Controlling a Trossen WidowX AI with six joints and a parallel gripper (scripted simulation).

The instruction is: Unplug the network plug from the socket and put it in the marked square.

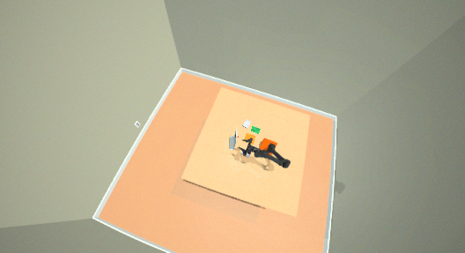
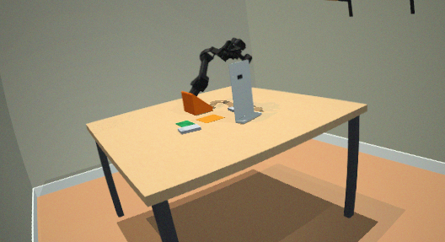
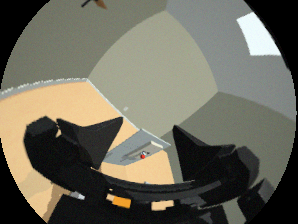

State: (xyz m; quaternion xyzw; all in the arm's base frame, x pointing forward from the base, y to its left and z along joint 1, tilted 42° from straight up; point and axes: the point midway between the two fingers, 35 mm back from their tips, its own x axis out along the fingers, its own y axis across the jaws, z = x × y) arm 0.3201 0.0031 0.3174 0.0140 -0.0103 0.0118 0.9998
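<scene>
The grey upright panel is 200 mm below my gripper tip, 100 mm to the right of it and 80 mm ahead of it.
</scene>
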